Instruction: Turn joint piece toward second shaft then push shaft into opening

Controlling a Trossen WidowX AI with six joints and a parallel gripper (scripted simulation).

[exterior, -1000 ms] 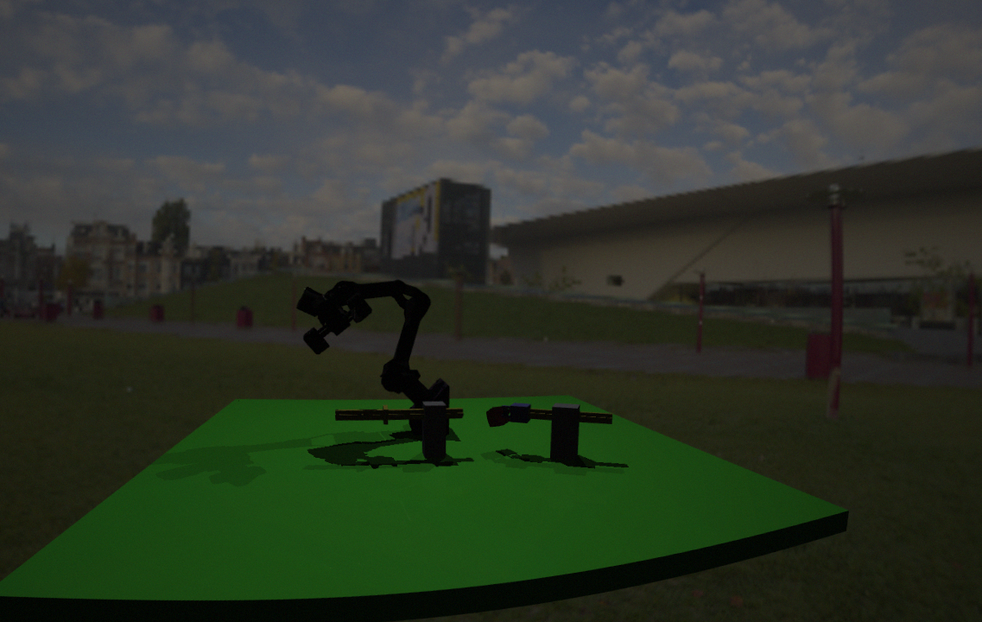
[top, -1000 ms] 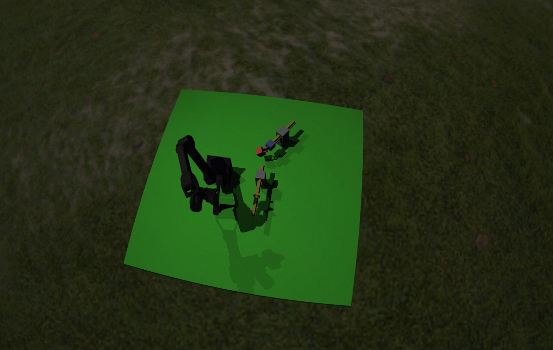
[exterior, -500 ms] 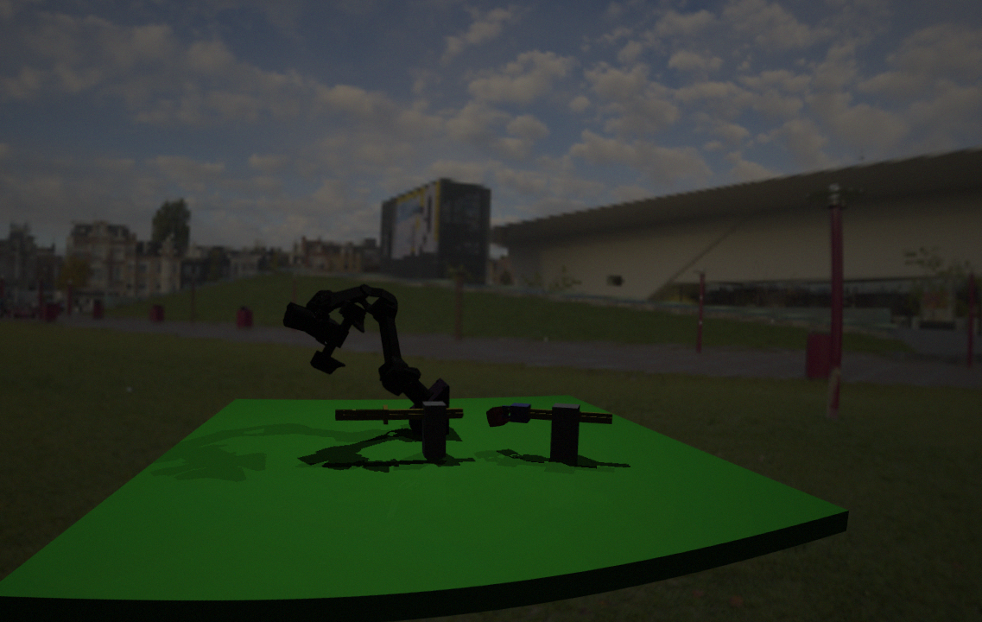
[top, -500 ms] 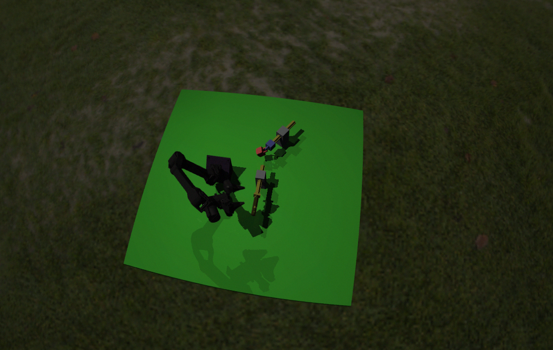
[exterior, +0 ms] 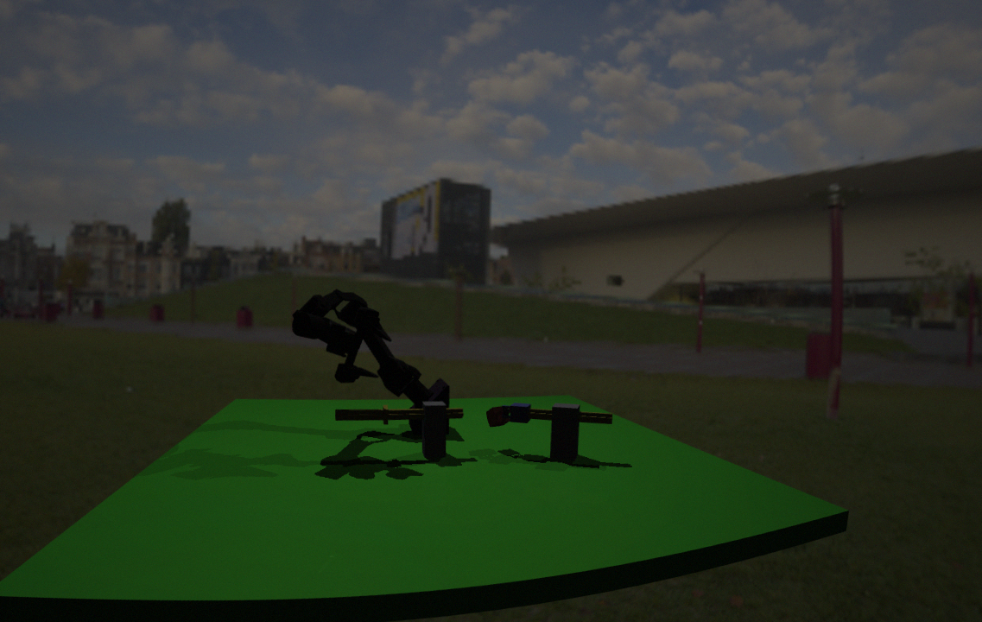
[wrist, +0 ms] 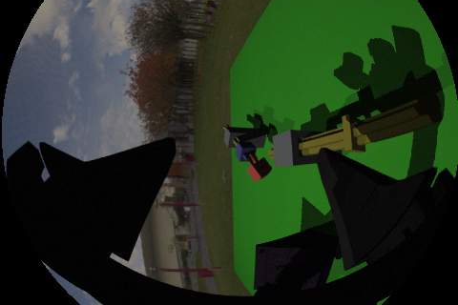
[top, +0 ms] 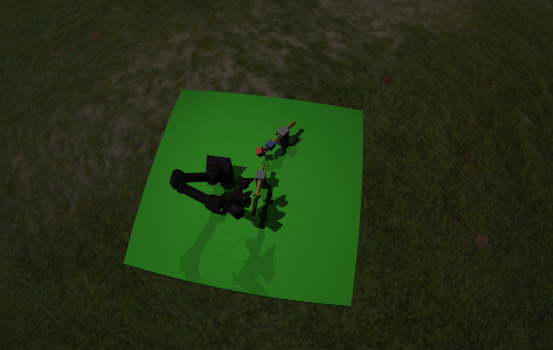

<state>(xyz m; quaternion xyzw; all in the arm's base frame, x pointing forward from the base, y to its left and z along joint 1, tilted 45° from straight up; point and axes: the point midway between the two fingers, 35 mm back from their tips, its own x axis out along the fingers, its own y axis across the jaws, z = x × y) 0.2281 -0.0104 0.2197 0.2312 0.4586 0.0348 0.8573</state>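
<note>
The red square joint piece lies 29 cm to the left of my gripper tip and 15 cm below it.
</note>
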